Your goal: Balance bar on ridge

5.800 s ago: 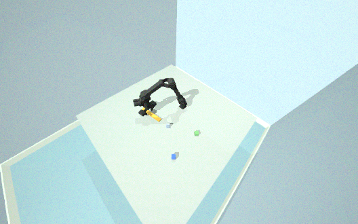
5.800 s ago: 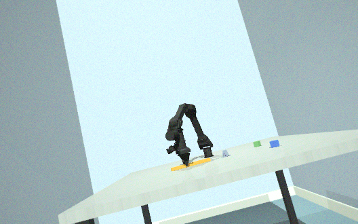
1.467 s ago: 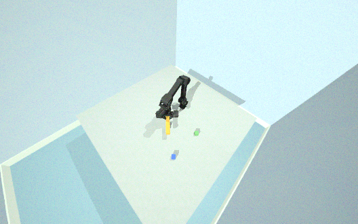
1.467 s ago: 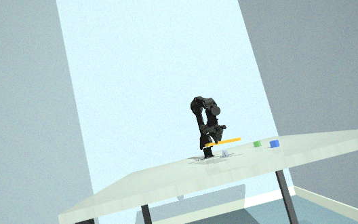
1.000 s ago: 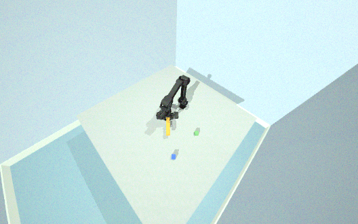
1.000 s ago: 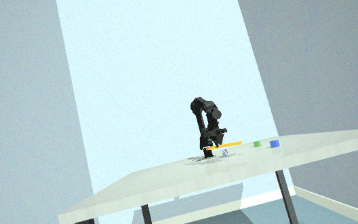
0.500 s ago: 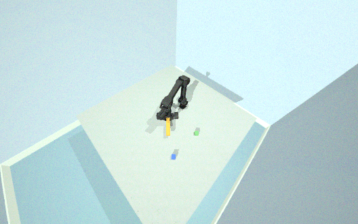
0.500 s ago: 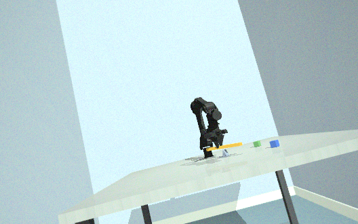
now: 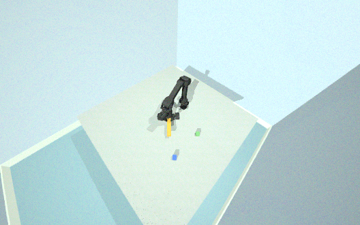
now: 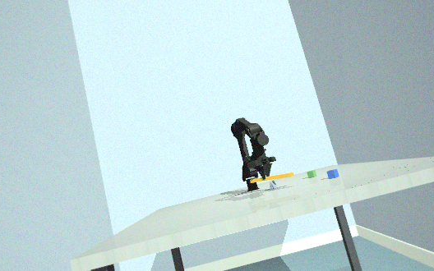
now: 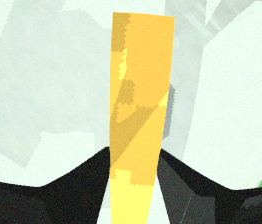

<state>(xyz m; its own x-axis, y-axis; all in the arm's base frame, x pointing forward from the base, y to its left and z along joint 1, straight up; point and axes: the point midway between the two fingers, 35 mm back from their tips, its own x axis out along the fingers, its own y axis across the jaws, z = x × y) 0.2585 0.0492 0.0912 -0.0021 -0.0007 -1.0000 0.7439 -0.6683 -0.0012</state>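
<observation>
The bar is 20 mm to the left of my gripper tip and 20 mm ahead of it. The rest, counted from my gripper tip: green cube (260 mm to the left, 110 mm behind, 40 mm below); blue cube (260 mm to the left, 180 mm ahead, 40 mm below).
</observation>
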